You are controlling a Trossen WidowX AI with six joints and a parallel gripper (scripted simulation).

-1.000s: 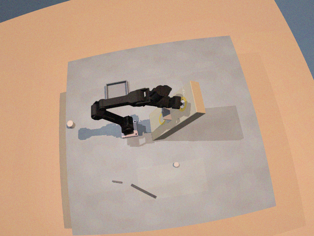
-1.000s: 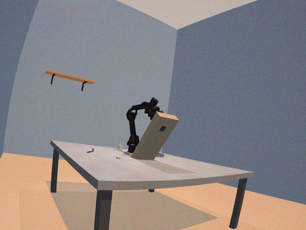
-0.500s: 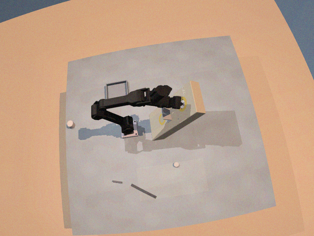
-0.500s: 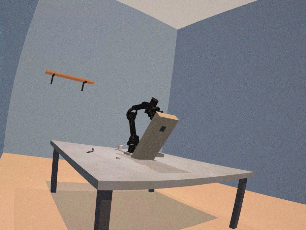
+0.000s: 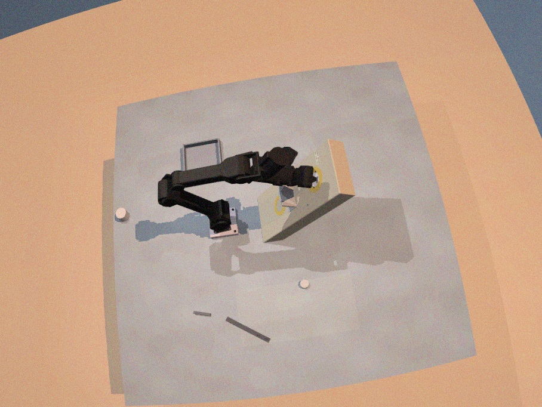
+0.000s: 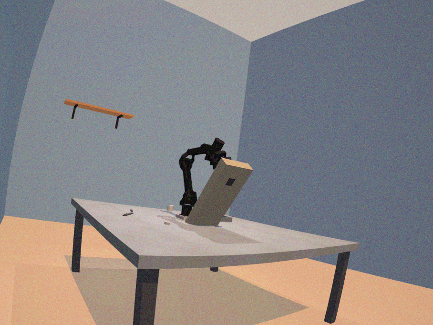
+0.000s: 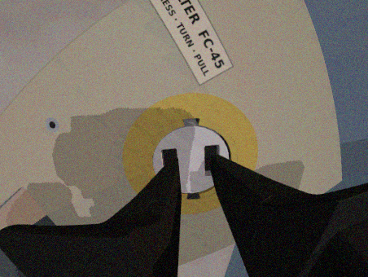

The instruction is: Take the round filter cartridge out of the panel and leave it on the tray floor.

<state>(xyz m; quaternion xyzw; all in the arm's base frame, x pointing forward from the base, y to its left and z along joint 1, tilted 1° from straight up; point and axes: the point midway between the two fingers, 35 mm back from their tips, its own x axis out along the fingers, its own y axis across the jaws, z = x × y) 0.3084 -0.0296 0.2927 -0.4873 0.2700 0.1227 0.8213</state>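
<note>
Right now my gripper tip is 10 mm short of the round filter cartridge and 10 mm above it. The rest, counted from my gripper tip: grey tray 370 mm behind, 310 mm to the left, 280 mm below.
</note>
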